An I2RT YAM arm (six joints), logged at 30 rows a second.
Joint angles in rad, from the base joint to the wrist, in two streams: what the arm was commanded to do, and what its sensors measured. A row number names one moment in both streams.
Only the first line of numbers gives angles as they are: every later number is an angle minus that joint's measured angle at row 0.
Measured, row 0:
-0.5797 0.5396 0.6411 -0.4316 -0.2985 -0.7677
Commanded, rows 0 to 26:
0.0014 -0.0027 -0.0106 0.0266 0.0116 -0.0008
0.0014 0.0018 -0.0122 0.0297 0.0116 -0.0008
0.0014 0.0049 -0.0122 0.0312 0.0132 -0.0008
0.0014 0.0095 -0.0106 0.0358 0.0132 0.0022
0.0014 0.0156 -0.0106 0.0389 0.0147 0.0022
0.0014 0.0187 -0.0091 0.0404 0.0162 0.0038
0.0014 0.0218 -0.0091 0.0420 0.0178 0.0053
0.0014 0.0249 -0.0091 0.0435 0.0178 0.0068
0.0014 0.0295 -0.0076 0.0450 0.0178 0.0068
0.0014 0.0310 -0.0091 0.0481 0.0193 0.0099
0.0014 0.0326 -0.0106 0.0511 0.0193 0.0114
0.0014 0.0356 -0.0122 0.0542 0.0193 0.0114
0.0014 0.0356 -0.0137 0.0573 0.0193 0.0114
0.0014 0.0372 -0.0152 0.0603 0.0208 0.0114
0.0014 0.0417 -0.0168 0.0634 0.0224 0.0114
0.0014 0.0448 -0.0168 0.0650 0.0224 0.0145
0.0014 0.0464 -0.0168 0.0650 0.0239 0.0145
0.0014 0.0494 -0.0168 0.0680 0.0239 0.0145
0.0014 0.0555 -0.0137 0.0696 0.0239 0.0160
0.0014 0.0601 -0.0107 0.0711 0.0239 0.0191
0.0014 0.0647 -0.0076 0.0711 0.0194 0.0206
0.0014 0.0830 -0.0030 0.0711 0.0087 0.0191
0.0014 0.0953 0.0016 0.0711 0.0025 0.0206
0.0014 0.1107 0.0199 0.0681 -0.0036 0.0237
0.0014 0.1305 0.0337 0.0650 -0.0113 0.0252
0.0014 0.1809 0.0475 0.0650 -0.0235 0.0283
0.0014 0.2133 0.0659 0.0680 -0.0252 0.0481
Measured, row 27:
0.0000 0.1431 0.0030 0.0503 0.0019 0.0130
